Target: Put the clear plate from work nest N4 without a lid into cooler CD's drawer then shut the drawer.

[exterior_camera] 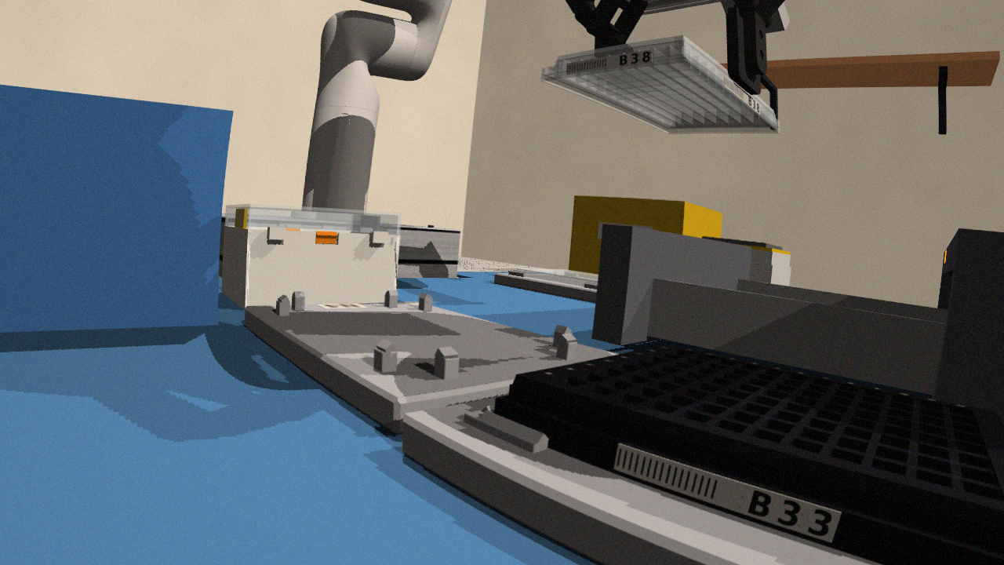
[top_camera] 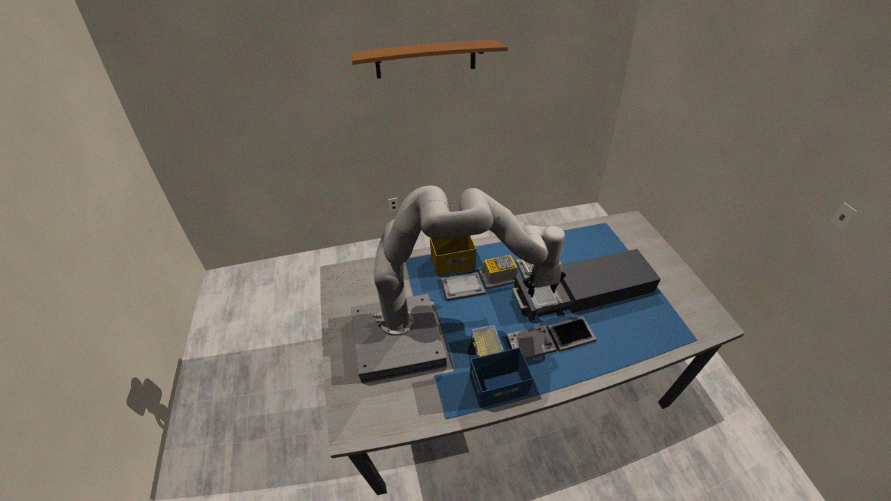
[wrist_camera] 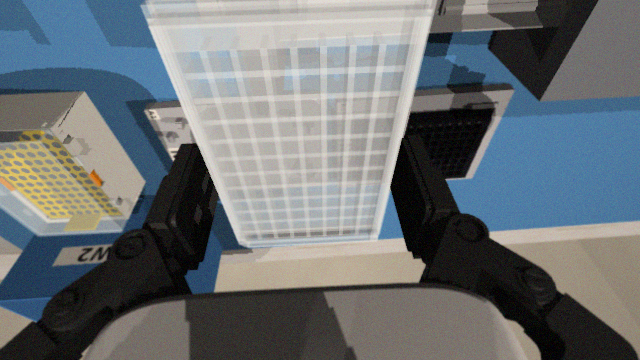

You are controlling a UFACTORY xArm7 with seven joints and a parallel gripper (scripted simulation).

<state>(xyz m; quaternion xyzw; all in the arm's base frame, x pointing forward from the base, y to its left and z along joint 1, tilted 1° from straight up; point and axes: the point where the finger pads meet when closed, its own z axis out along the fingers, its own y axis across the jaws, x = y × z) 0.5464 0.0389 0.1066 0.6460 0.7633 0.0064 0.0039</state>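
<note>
The grey drawer is 60 mm ahead of my hand, 90 mm to the left of it and 140 mm below it. The rest, counted from my hand: grey work nest (40 mm behind, 130 mm to the right, 150 mm below); black plate b33 (130 mm ahead, 100 mm to the right, 140 mm below); clear plate (10 mm below).
</note>
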